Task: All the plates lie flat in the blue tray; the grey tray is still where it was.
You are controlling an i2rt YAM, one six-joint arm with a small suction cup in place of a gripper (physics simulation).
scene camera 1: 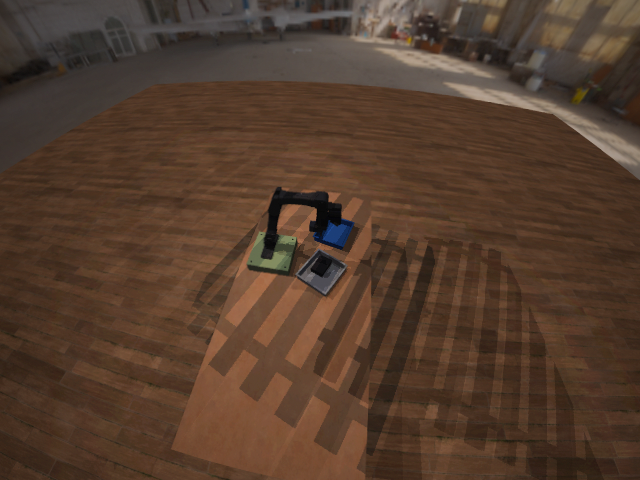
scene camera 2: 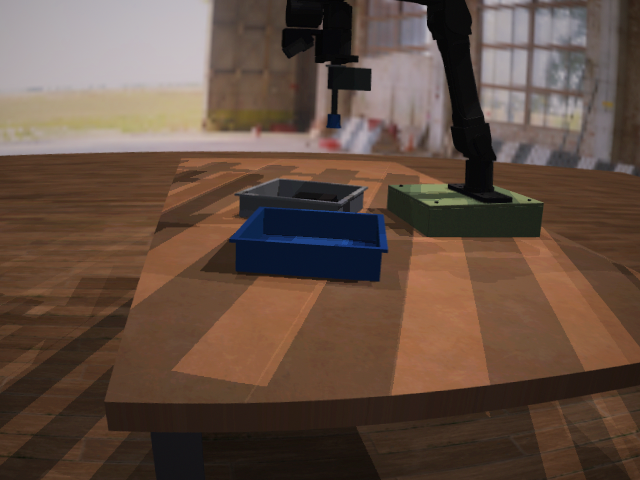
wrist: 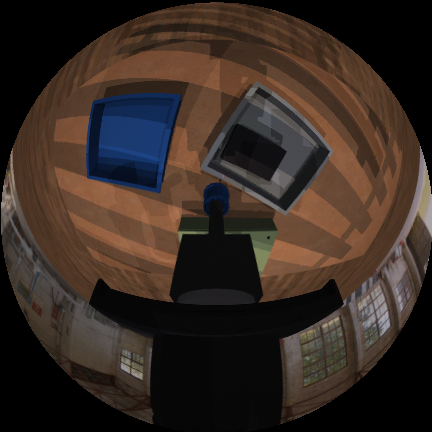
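Pixels of known places: hand, tool point: [scene camera 1: 320, 238] [scene camera 2: 333, 127] [wrist: 215, 194]; arm's base, link origin: [scene camera 1: 270, 246] [scene camera 2: 478, 194].
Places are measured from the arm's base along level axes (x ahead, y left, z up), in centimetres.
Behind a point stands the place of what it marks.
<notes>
Black plates [scene camera 1: 321, 265] {x 35.3, y -8.4, z -2.8 cm} [scene camera 2: 316, 196] {x 34.1, y -9.0, z -2.8 cm} [wrist: 254, 151] {x 35.6, y -7.2, z -2.8 cm} lie in the grey tray [scene camera 1: 310, 282] {x 29.8, y -19.1, z -6.8 cm} [scene camera 2: 250, 204] {x 48.5, y -5.8, z -4.0 cm} [wrist: 309, 186] {x 29.5, y -22.4, z -1.7 cm}, towards one side of it; they look like one dark block, and I cannot tell how many there are. The blue tray [scene camera 1: 333, 236] {x 40.5, y 19.5, z -6.5 cm} [scene camera 2: 308, 260] {x 43.6, y 33.4, z -4.4 cm} [wrist: 131, 142] {x 38.9, y 21.6, z -6.5 cm} stands beside the grey tray, and no plate shows inside it in the wrist view. My gripper, a small blue suction cup [scene camera 2: 333, 121] [wrist: 216, 199] {x 33.4, y 0.8, z 12.7 cm}, hangs high above the table with no plate on it. In scene camera 1 the cup is hidden or too small to make out.
The arm stands on a green base block [scene camera 1: 272, 253] {x 3.4, y -6.0, z 0.7 cm} [scene camera 2: 478, 219] {x 5.1, y 10.7, z -3.2 cm} [wrist: 266, 245] {x 10.1, y -14.2, z -0.8 cm}, close beside the two trays. The walls of both trays stand up around their floors. The brown table [scene camera 1: 248, 439] {x 14.5, y -101.9, z -6.9 cm} [scene camera 2: 320, 335] {x 46.1, y 54.6, z -6.8 cm} has its edge near the blue tray's side.
</notes>
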